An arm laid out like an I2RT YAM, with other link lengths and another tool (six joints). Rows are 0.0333 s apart.
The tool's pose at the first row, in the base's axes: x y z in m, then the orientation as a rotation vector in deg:
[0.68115 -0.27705 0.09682 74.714 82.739 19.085]
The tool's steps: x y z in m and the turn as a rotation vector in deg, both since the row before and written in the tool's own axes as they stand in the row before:
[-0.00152 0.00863 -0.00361 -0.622 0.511 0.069]
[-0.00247 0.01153 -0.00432 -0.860 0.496 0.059]
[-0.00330 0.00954 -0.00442 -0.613 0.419 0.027]
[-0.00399 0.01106 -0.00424 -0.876 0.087 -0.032]
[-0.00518 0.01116 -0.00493 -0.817 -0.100 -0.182]
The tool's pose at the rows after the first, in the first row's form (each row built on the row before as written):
[0.68230 -0.27369 0.10561 74.266 82.916 19.910]
[0.68404 -0.26980 0.11742 73.616 83.001 20.879]
[0.68437 -0.26729 0.12814 73.138 83.122 21.604]
[0.68536 -0.26489 0.14037 72.411 82.903 22.239]
[0.68540 -0.26314 0.15351 71.621 82.632 22.603]

